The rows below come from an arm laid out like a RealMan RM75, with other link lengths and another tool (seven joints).
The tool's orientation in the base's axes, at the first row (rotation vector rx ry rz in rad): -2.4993, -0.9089, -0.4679
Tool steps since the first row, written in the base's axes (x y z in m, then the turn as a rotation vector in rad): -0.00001, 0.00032, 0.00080, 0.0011, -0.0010, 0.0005; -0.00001, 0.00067, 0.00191, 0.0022, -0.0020, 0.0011; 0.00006, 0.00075, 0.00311, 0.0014, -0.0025, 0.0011; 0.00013, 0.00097, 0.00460, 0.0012, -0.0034, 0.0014; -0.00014, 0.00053, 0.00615, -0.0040, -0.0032, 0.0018; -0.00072, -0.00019, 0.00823, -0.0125, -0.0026, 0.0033; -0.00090, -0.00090, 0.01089, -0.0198, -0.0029, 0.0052; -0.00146, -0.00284, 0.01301, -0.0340, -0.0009, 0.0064; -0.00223, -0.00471, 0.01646, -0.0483, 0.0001, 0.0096; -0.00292, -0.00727, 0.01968, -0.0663, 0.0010, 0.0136; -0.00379, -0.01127, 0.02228, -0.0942, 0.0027, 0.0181; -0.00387, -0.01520, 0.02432, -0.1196, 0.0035, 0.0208; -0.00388, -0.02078, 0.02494, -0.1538, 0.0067, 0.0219
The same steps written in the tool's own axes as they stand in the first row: 0.00052, -0.00045, -0.00052, 0.0005, 0.0013, -0.0008; 0.00120, -0.00101, -0.00128, 0.0011, 0.0025, -0.0016; 0.00183, -0.00136, -0.00224, 0.0002, 0.0023, -0.0020; 0.00266, -0.00189, -0.00338, -0.0003, 0.0027, -0.0027; 0.00294, -0.00221, -0.00496, -0.0038, -0.0010, -0.0038; 0.00307, -0.00269, -0.00718, -0.0090, -0.0075, -0.0061; 0.00377, -0.00308, -0.00983, -0.0136, -0.0127, -0.0091; 0.00331, -0.00272, -0.01269, -0.0223, -0.0239, -0.0114; 0.00333, -0.00292, -0.01669, -0.0308, -0.0350, -0.0159; 0.00294, -0.00254, -0.02082, -0.0416, -0.0488, -0.0217; 0.00140, -0.00110, -0.02519, -0.0590, -0.0699, -0.0292; 0.00022, 0.00097, -0.02892, -0.0758, -0.0881, -0.0352; -0.00241, 0.00463, -0.03227, -0.0985, -0.1135, -0.0400
